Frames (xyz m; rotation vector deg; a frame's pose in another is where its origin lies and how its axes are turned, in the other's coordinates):
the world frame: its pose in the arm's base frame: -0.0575 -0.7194 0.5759 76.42 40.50 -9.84
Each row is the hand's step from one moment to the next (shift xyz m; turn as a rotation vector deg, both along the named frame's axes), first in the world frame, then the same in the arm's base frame.
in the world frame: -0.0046 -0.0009 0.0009 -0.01 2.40 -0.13
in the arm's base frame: -0.0037 -0.0023 0.0019 1.14 0.73 1.98
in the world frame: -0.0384 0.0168 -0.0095 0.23 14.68 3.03
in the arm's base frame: -0.0252 0.0026 0.0347 8.65 1.03 12.20
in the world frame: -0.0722 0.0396 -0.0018 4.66 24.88 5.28
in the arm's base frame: -0.0374 -0.0080 0.0730 18.05 2.78 18.30
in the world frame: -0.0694 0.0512 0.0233 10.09 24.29 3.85
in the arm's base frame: -0.0201 -0.0275 0.0826 21.48 5.44 14.69
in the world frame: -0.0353 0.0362 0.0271 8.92 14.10 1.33
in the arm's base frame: 0.0005 -0.0255 0.0514 14.53 4.84 6.76
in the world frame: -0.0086 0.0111 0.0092 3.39 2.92 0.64
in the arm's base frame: 0.0022 -0.0080 0.0146 4.35 1.09 0.56
